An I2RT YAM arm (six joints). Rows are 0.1 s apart.
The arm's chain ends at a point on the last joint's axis. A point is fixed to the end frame.
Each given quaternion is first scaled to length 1.
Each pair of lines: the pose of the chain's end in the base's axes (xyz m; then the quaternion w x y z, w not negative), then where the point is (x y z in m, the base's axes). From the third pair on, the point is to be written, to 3 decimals.
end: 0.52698 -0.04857 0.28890 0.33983 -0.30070 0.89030 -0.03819
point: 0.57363 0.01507 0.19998
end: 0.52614 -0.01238 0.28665 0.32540 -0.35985 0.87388 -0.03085
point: 0.56297 0.05288 0.19435
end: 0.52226 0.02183 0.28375 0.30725 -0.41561 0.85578 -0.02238
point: 0.549 0.087 0.188
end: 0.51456 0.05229 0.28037 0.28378 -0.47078 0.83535 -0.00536
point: 0.529 0.118 0.182
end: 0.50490 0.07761 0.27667 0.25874 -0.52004 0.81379 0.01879
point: 0.506 0.143 0.177
